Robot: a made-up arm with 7 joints.
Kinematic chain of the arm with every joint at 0, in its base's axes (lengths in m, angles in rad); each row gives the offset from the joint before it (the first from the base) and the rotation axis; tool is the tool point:
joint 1: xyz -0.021 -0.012 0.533 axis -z
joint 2: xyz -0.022 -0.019 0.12 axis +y
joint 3: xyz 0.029 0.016 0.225 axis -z
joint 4: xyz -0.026 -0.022 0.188 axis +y
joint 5: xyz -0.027 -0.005 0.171 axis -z
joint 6: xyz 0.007 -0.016 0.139 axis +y
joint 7: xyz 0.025 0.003 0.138 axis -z
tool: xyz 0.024 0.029 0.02
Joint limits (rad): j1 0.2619..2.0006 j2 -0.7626..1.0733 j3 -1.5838..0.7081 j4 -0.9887..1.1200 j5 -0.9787..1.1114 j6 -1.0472..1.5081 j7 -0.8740..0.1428
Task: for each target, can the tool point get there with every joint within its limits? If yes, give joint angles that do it. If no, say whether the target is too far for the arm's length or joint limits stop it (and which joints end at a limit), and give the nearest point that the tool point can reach.
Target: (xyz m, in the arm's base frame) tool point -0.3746 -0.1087 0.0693
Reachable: no: joint limits stop it (at a limit: joint 1, joint 2, joint 4, joint 7) | nearest point -0.3673 -0.4203 0.5602 | short by 0.582 m
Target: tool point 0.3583 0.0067 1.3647
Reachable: yes | joints 0.4535 0.3543 -1.1041 0.3483 -0.3330 0.5223 -0.4049
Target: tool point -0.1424 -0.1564 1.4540
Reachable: yes | joints 0.7348 0.3839 -0.4009 -0.6030 -0.8019 -0.6619 -0.0048
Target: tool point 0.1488 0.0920 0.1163
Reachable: no: joint limits stop it (at a limit: joint 1, joint 2, joint 4, joint 7) | nearest point 0.4809 -0.0614 0.5609 | short by 0.576 m
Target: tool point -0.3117 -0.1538 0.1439
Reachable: no: joint limits stop it (at a limit: joint 1, joint 2, joint 4, joint 7) | nearest point -0.3410 -0.4278 0.5561 | short by 0.496 m
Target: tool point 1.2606 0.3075 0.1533
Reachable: no: too far | nearest point 0.7008 0.0245 0.6184 | short by 0.781 m
